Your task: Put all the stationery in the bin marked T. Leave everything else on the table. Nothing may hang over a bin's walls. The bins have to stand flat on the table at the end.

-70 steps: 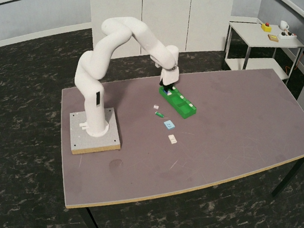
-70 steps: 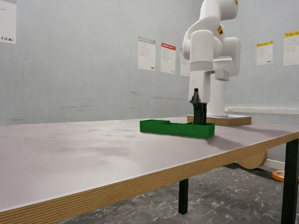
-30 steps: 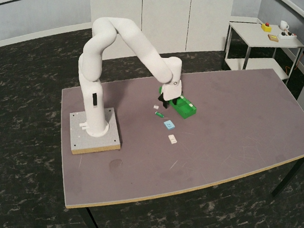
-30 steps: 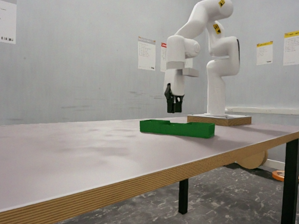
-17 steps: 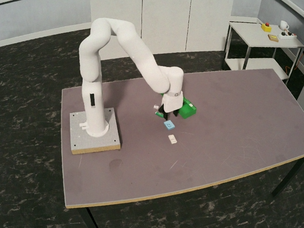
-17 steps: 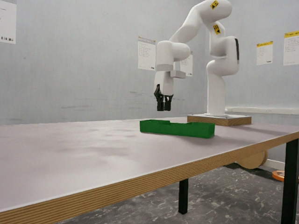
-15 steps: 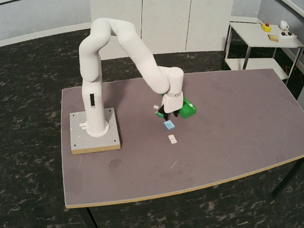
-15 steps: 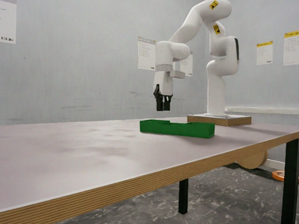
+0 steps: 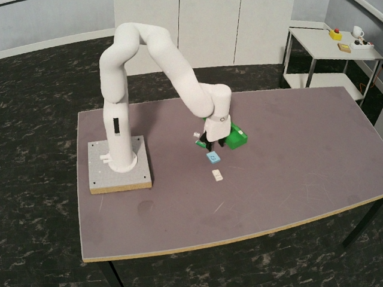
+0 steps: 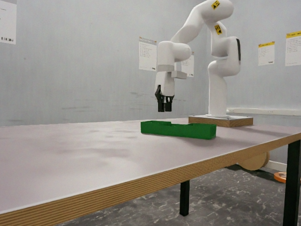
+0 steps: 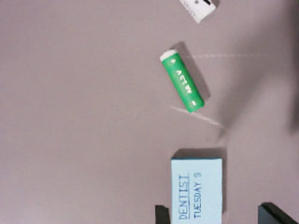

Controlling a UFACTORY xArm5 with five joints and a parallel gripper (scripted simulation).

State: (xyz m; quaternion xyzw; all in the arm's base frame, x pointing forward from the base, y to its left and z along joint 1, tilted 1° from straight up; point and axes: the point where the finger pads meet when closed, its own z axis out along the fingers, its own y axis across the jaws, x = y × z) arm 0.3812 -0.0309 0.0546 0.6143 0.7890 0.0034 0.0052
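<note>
The light blue block is 9 cm below my hand. Also, from my hand: long green bin: 16 cm to the left, 10 cm ahead, 7 cm below; flat white piece: 9 cm to the right, 8 cm below, 1 cm behind; green marker: 8 cm to the left, 8 cm below, 3 cm behind.
</note>
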